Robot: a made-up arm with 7 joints.
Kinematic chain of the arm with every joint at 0, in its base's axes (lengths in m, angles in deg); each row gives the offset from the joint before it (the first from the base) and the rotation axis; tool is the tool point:
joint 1: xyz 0 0.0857 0 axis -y
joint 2: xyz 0 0.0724 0 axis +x
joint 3: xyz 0 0 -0.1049 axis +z
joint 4: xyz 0 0 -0.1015 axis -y
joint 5: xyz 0 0 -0.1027 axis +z
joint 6: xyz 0 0 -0.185 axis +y
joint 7: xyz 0 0 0 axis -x
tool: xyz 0 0 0
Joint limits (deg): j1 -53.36..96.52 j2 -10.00..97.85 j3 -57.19..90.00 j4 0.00..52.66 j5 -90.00..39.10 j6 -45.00..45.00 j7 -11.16..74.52
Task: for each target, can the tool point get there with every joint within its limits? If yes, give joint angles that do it. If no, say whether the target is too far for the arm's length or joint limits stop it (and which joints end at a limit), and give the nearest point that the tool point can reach.
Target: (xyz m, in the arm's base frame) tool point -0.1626 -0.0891 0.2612
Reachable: no: joint limits stop it (at a limit: joint 1, joint 2, joint 4) | nearest point 0.3266 -0.0639 0.2036 | short by 0.493 m
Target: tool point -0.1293 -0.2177 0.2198
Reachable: no: joint limits stop it (at a limit: joint 1, joint 2, joint 3, joint 4) | nearest point 0.3254 -0.0974 0.1619 | short by 0.474 m
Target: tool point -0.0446 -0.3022 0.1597
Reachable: no: joint limits stop it (at a limit: joint 1, joint 2, joint 3, joint 4) | nearest point 0.3254 -0.0974 0.1619 | short by 0.423 m
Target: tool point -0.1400 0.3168 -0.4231
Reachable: yes | joints -37.14 11.42 26.61 34.00 -11.59 28.64 48.73
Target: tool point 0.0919 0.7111 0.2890
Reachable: no: too far | nearest point 0.0626 0.5884 0.1967 | short by 0.156 m
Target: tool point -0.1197 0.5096 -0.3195
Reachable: yes | joints -32.35 49.94 -22.82 15.26 21.58 19.60 7.07
